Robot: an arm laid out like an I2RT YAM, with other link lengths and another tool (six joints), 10 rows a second.
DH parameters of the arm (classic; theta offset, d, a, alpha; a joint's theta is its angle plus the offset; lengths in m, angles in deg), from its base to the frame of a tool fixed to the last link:
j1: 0 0.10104 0.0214 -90
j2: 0 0 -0.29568 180
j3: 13.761 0 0.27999 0
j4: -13.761 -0.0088 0.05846 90
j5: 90 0.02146 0 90
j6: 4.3 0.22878 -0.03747 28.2
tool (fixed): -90 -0.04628 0 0
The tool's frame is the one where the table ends.
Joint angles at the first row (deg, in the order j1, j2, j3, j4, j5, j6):
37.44 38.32 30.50 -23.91 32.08 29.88
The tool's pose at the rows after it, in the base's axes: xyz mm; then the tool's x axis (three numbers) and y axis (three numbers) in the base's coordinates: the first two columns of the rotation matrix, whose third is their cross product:
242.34 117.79 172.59 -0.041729 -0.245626 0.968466 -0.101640 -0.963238 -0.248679
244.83 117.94 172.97 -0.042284 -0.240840 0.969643 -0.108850 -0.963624 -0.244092
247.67 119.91 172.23 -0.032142 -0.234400 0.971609 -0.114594 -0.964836 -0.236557
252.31 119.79 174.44 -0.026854 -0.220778 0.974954 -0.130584 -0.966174 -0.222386
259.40 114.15 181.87 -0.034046 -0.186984 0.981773 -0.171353 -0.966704 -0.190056
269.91 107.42 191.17 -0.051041 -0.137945 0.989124 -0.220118 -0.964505 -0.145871
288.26 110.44 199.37 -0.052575 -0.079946 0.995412 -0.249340 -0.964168 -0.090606
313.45 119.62 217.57 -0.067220 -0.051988 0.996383 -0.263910 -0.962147 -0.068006
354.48 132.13 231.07 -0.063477 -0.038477 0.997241 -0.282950 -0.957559 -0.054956
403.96 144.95 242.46 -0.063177 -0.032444 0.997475 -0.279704 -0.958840 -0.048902
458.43 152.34 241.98 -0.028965 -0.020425 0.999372 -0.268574 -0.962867 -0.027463
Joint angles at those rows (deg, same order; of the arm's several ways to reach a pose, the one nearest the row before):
37.44 38.50 30.76 -23.82 31.91 29.80
37.44 39.37 31.11 -23.56 32.34 29.88
37.53 40.95 31.81 -23.56 32.52 30.15
37.44 42.89 33.21 -23.99 33.31 30.32
37.44 45.26 35.76 -25.48 36.12 30.50
37.44 48.32 38.57 -26.28 39.97 30.15
37.35 54.11 42.53 -25.58 42.79 28.74
36.48 60.27 48.32 -24.26 43.86 26.91
33.76 69.41 56.21 -22.42 42.81 25.14
30.33 78.81 64.99 -19.96 40.00 22.07
26.29 89.27 75.36 -20.03 35.87 18.99

